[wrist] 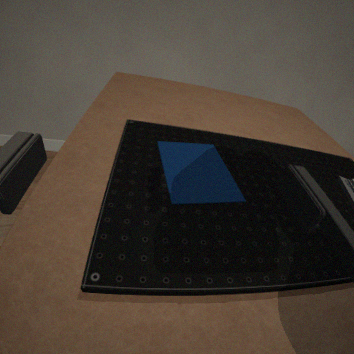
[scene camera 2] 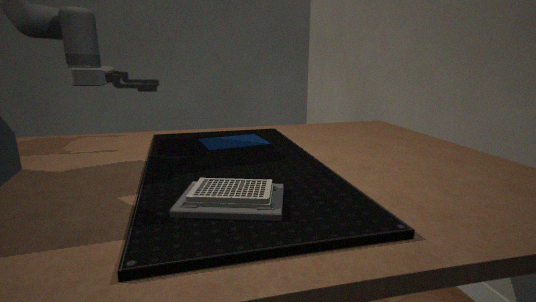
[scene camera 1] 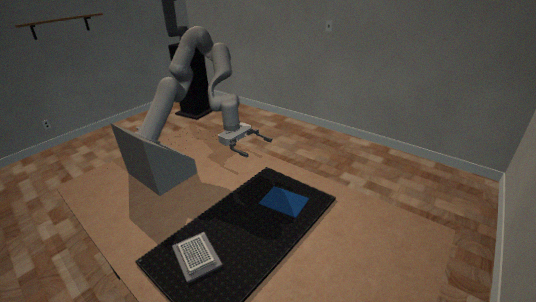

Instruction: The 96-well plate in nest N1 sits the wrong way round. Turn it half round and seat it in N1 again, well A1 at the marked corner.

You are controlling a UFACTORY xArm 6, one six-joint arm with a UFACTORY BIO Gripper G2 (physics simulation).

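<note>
The white 96-well plate (scene camera 1: 197, 251) (scene camera 2: 232, 189) sits on the grey nest (scene camera 1: 204, 273) (scene camera 2: 225, 215) near one end of the black board. A small part of them shows at the right edge in the wrist view, partly behind a finger. Well A1 and the marked corner are too small to tell. My gripper (scene camera 1: 257, 147) (scene camera 2: 151, 86) (wrist: 167, 186) is open and empty. It is high up and well away from the plate, off the far end of the board, with its fingers pointing nearly level.
The black board (scene camera 1: 160, 260) (scene camera 2: 325, 215) (wrist: 200, 260) lies on the brown table (scene camera 1: 350, 250) (scene camera 2: 400, 185) (wrist: 200, 320). A flat blue rectangle (scene camera 1: 284, 201) (scene camera 2: 235, 142) (wrist: 200, 175) is at the board's far end. A grey angular block (scene camera 1: 172, 170) stands by the arm's base.
</note>
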